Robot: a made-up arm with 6 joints. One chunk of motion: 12 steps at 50 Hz.
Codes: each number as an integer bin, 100 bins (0 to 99) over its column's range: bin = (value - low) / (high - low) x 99, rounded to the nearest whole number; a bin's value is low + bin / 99 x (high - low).
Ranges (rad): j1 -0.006..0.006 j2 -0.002..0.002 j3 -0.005..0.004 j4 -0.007..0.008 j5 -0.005..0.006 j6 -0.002..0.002
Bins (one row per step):
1: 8 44 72 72 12 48
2: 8 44 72 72 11 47
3: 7 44 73 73 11 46
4: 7 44 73 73 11 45
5: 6 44 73 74 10 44
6: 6 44 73 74 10 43
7: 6 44 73 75 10 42
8: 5 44 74 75 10 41
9: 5 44 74 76 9 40
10: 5 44 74 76 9 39
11: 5 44 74 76 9 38
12: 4 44 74 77 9 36
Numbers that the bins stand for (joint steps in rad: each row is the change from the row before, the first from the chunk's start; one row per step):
1: -0.00503 -0.00022 0.00155 0.00391 -0.00367 -0.00006
2: -0.00503 -0.00022 0.00155 0.00391 -0.00378 -0.00010
3: -0.00515 -0.00022 0.00164 0.00406 -0.00378 -0.00014
4: -0.00515 -0.00022 0.00164 0.00406 -0.00378 -0.00018
5: -0.00527 -0.00022 0.00164 0.00421 -0.00389 -0.00022
6: -0.00527 -0.00022 0.00164 0.00421 -0.00389 -0.00026
7: -0.00527 -0.00022 0.00164 0.00436 -0.00389 -0.00030
8: -0.00539 -0.00022 0.00173 0.00436 -0.00389 -0.00034
9: -0.00539 -0.00022 0.00173 0.00452 -0.00400 -0.00038
10: -0.00539 -0.00022 0.00173 0.00452 -0.00400 -0.00042
11: -0.00539 -0.00022 0.00173 0.00452 -0.00400 -0.00046
12: -0.00552 -0.00022 0.00173 0.00467 -0.00400 -0.00055

